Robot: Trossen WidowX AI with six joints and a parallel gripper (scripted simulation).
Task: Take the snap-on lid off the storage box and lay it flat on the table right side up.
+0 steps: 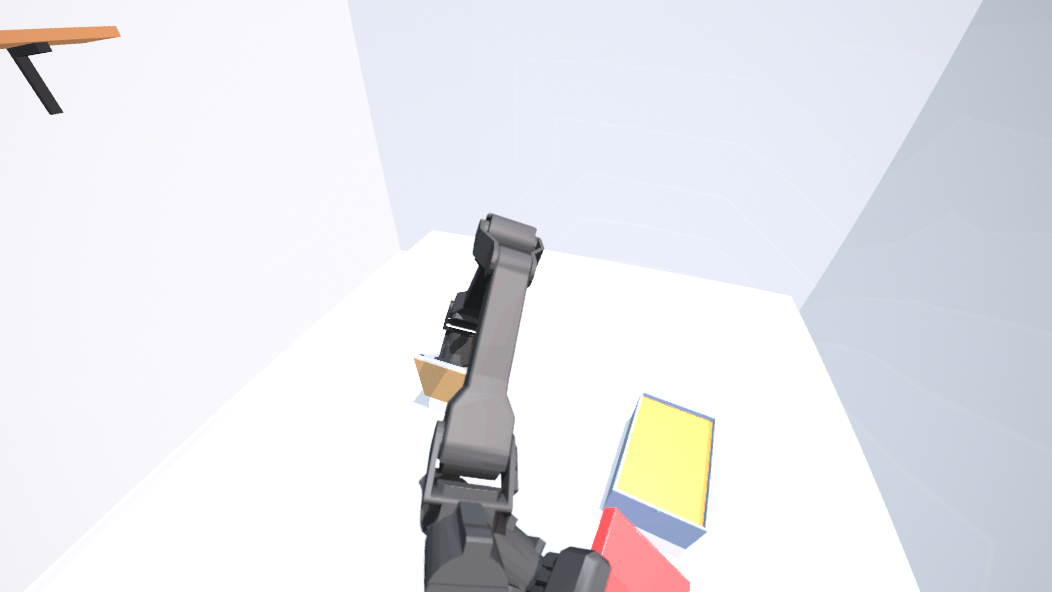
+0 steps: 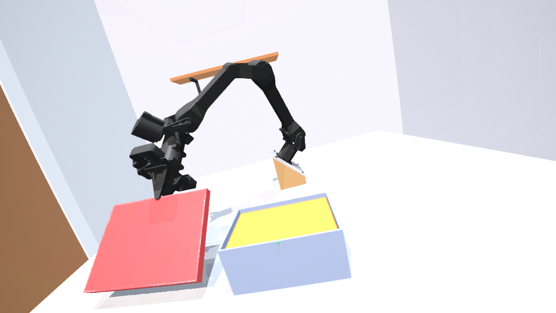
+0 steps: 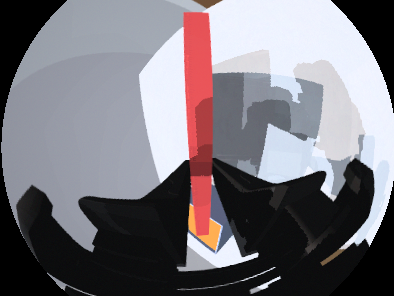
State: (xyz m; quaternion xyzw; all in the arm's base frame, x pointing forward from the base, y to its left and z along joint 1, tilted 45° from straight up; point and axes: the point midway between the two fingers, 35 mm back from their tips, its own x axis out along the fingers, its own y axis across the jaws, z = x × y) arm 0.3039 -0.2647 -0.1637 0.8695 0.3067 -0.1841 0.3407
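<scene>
The red lid lies 7 cm ahead of my gripper tip, 1 cm to the right of it and 5 cm below it. From my gripper tip the other things lie so: pale blue storage box: 10 cm ahead, 27 cm to the left, 10 cm below.
</scene>
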